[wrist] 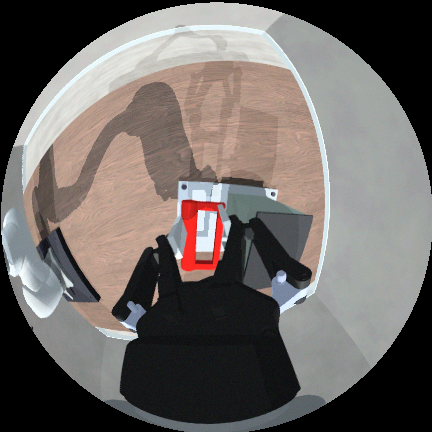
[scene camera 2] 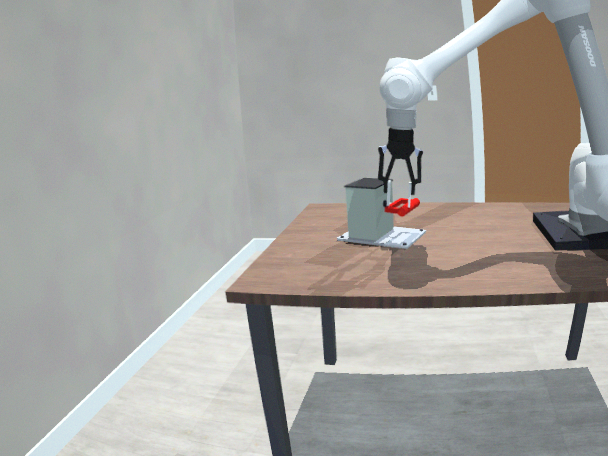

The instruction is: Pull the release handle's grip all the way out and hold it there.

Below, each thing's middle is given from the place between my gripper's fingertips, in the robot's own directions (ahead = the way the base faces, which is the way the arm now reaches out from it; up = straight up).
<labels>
Now: the base plate (scene camera 2: 399,237) 4 cm ahead of my hand, 7 cm to the right of it and 11 cm below it.
</labels>
